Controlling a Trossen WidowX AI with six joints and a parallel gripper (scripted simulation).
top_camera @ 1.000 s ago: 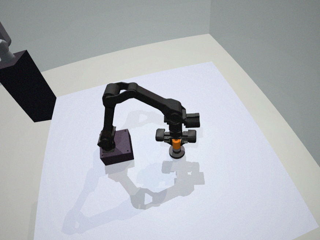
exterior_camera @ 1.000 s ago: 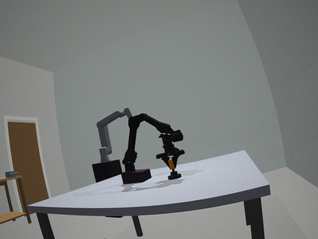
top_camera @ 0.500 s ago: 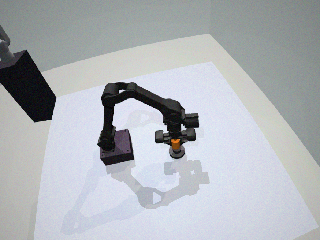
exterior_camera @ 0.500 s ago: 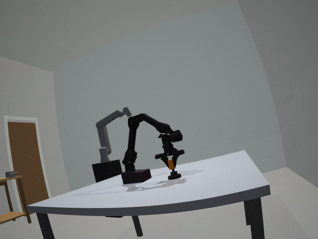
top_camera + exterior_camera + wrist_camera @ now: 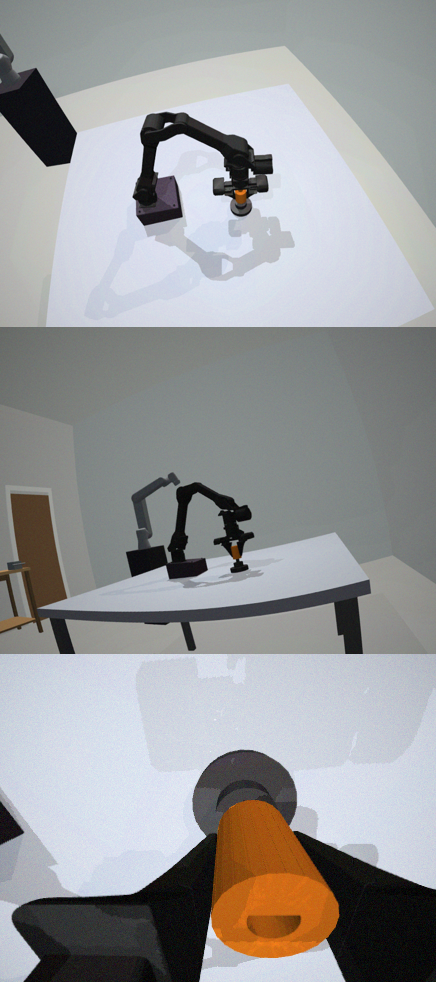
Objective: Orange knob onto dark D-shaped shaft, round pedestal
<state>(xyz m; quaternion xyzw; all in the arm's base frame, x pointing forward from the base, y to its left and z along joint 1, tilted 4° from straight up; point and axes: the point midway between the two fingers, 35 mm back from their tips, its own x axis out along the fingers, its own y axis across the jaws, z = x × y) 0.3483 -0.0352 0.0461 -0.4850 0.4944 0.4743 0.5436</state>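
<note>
My gripper tip is now 20 mm below the orange knob. Round my gripper tip: pedestal (40 mm below).
</note>
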